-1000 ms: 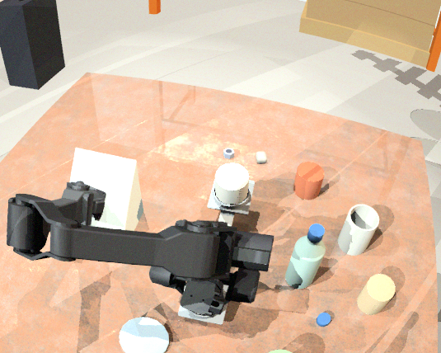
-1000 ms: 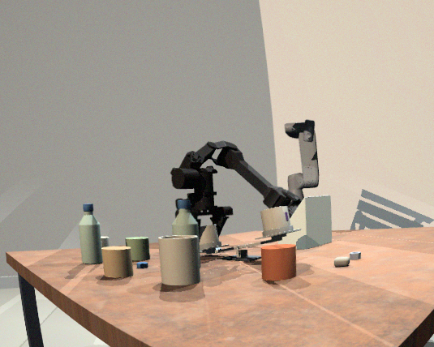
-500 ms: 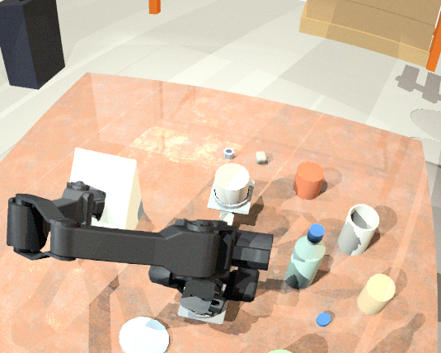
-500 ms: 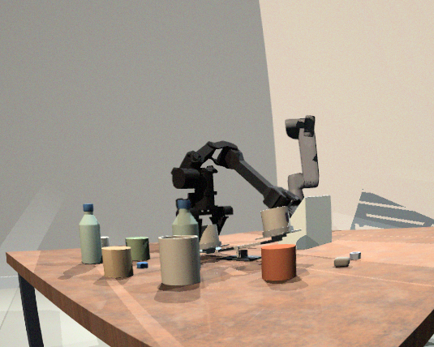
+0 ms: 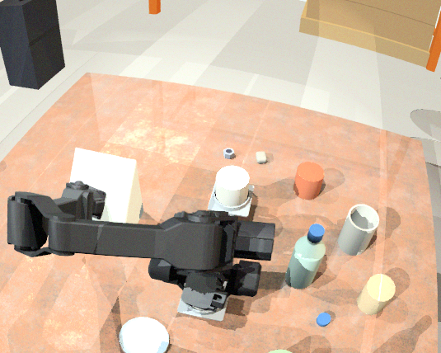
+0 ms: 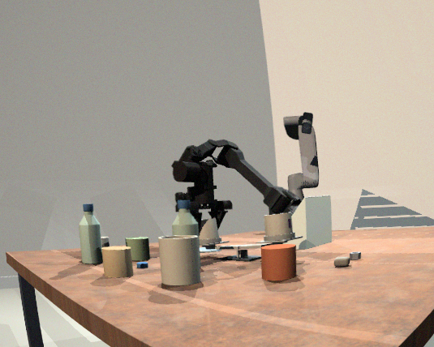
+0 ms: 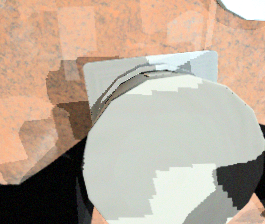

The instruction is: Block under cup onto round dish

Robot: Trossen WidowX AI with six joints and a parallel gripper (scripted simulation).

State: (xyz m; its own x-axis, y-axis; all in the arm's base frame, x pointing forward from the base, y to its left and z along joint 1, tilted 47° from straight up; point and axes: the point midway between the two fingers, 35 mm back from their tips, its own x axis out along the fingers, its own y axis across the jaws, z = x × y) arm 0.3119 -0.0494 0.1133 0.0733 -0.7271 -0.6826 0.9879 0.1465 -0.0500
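My gripper tip is now 10 mm above the grey block. The rest, counted from my gripper tip: round light-blue dish 120 mm to the right, 90 mm behind, 60 mm below; blue cap 240 mm ahead, 60 mm below, 40 mm to the left; cream cup 280 mm to the left, 30 mm behind, 30 mm above.
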